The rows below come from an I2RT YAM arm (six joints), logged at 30 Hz.
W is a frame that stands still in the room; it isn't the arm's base.
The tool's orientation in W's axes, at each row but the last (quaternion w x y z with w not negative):
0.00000, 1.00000, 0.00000, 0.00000
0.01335, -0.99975, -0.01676, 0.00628
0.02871, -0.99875, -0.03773, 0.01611
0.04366, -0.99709, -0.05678, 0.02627
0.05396, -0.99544, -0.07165, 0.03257
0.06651, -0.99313, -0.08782, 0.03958
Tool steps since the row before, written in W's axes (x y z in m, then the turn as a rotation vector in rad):
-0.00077, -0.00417, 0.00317, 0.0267, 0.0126, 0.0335
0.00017, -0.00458, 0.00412, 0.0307, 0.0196, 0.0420
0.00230, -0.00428, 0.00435, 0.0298, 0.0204, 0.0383
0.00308, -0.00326, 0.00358, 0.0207, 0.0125, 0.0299
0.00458, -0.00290, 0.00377, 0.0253, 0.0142, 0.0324
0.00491, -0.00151, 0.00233, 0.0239, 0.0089, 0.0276
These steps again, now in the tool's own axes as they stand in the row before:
-0.00077, 0.00417, -0.00317, 0.0267, -0.0126, -0.0335
-0.00003, 0.00447, -0.00424, 0.0308, -0.0197, -0.0419
0.00184, 0.00418, -0.00466, 0.0301, -0.0203, -0.0381
0.00251, 0.00325, -0.00401, 0.0206, -0.0128, -0.0299
0.00388, 0.00307, -0.00437, 0.0252, -0.0141, -0.0325
0.00439, 0.00198, -0.00293, 0.0232, -0.0085, -0.0283

